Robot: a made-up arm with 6 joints. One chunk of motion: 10 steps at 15 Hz.
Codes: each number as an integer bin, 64 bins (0 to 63) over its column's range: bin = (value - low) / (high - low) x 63, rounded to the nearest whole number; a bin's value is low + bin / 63 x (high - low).
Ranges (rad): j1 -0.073..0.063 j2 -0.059..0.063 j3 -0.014..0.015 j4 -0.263..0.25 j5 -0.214..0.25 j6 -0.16..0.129
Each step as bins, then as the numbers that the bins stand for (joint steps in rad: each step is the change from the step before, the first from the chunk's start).
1 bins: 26 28 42 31 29 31
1 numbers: -0.01687 -0.00478 0.00533 -0.01057 -0.00041 -0.01779
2 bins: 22 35 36 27 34 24
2 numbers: -0.02551 0.00878 0.00257 -0.04314 0.03641 -0.04990
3 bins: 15 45 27 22 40 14
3 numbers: -0.04062 0.02814 -0.00157 -0.08386 0.08060 -0.09578
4 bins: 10 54 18 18 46 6
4 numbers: -0.05141 0.04557 -0.00571 -0.11643 0.12479 -0.13248
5 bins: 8 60 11 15 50 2
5 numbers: -0.05573 0.05719 -0.00894 -0.14086 0.15425 -0.15083
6 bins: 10 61 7 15 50 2
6 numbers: -0.05141 0.05913 -0.01078 -0.14086 0.15425 -0.15083
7 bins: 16 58 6 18 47 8
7 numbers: -0.03846 0.05332 -0.01124 -0.11643 0.13216 -0.12330
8 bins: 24 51 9 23 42 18
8 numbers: -0.02119 0.03976 -0.00986 -0.07571 0.09533 -0.07743
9 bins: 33 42 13 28 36 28
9 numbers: -0.00176 0.02233 -0.00802 -0.03500 0.05114 -0.03156
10 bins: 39 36 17 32 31 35
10 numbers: 0.01119 0.01071 -0.00617 -0.00243 0.01432 0.00056
